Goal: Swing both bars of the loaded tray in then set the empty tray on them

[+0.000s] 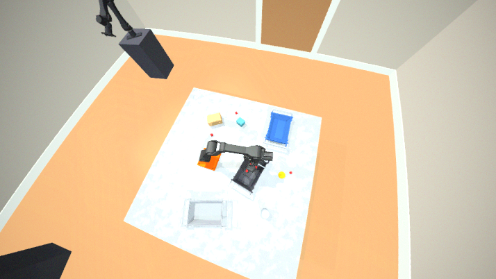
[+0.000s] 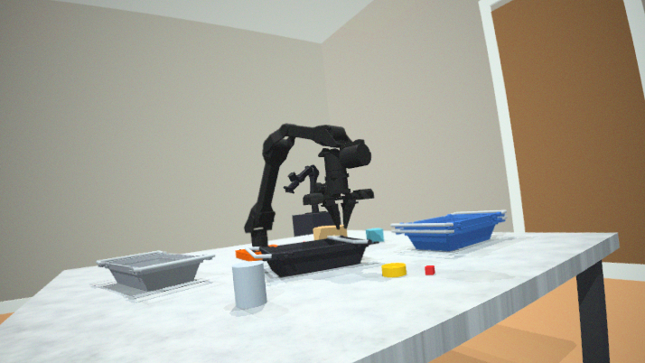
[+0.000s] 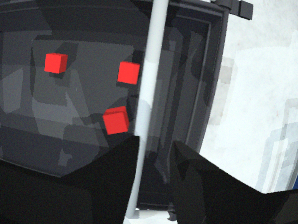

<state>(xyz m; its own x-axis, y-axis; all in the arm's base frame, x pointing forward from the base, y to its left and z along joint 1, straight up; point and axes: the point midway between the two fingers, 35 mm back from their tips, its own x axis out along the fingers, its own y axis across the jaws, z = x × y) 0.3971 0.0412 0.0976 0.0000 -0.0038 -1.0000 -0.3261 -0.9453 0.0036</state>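
Now: gripper tip 28 cm past the grey tray, 42 cm to the left of it and 4 cm above it. From my gripper tip the other things lie so: cyan cube 19 cm behind, 33 cm to the left, 7 cm below; grey cylinder 13 cm ahead, 34 cm to the right, 5 cm below; yellow disc 22 cm ahead, 6 cm to the right, 8 cm below.
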